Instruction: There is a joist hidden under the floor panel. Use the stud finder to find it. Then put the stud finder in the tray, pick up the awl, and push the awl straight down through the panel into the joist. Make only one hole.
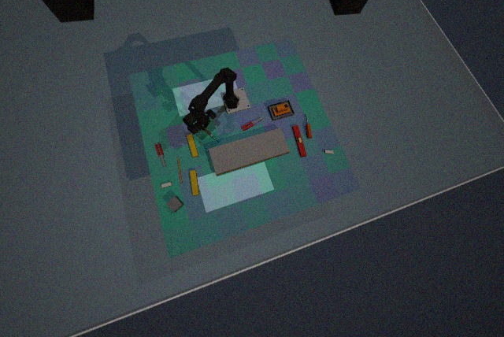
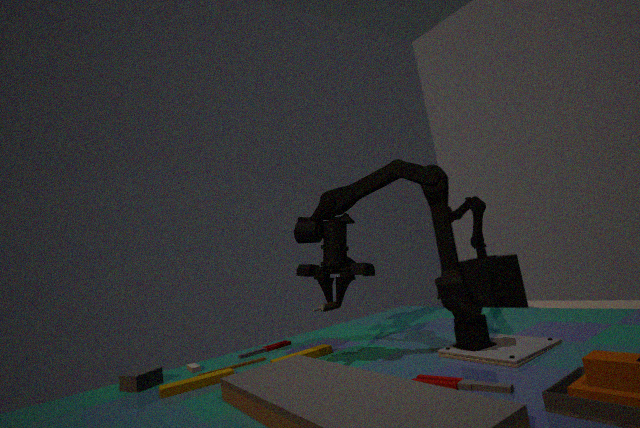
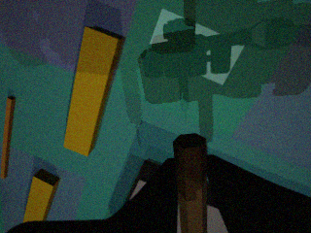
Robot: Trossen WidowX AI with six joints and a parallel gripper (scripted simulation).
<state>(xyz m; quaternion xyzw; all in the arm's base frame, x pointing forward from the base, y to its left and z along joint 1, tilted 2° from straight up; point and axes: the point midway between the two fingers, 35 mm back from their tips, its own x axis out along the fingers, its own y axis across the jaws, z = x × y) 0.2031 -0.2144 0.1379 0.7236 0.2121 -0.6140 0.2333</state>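
My gripper tip is 4 cm short of the brown-handled awl, 3 cm to the right of it and 1 cm below it. The rest, counted from my gripper tip: pencil (21 cm ahead, 20 cm to the right, 12 cm below); then grey block (42 cm ahead, 24 cm to the right, 10 cm below); then grey tray (56 cm to the left, 11 cm below, 11 cm behind).
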